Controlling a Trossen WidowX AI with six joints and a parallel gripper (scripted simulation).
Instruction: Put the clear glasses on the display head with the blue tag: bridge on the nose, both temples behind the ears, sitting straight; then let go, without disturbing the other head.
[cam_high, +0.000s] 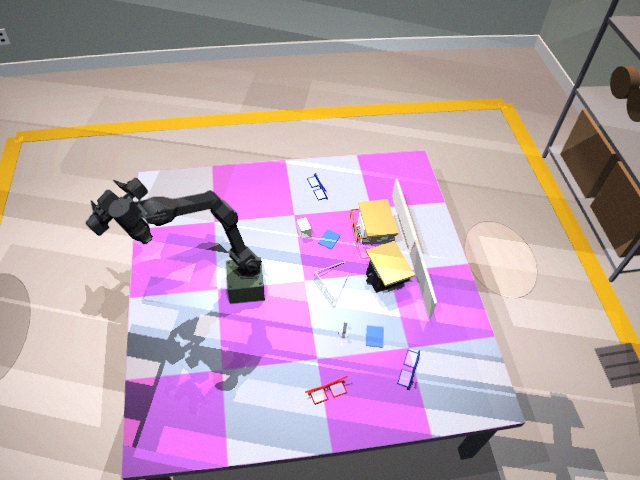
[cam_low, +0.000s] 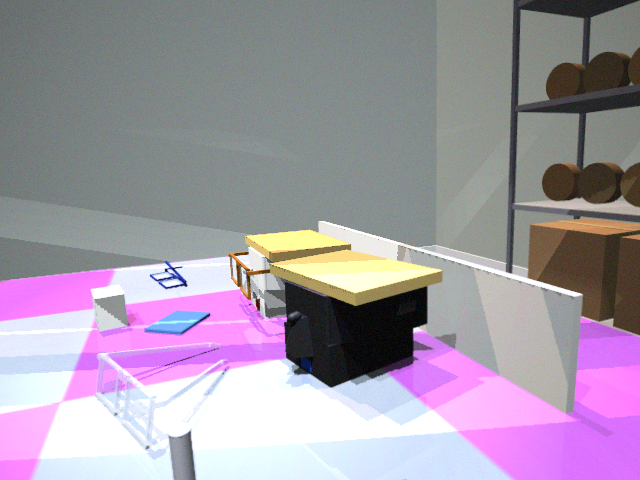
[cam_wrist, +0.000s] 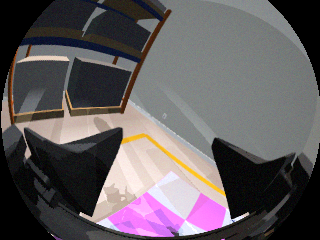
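My gripper tip is now 720 mm short of the grey peg, 570 mm above it and 170 mm to the left of it. Also, from my gripper tip: white cube 600 mm ahead, 560 mm below, 290 mm to the left; black display head 880 mm ahead, 530 mm below, 40 mm to the left; white display head 860 mm ahead, 530 mm below, 260 mm to the left.
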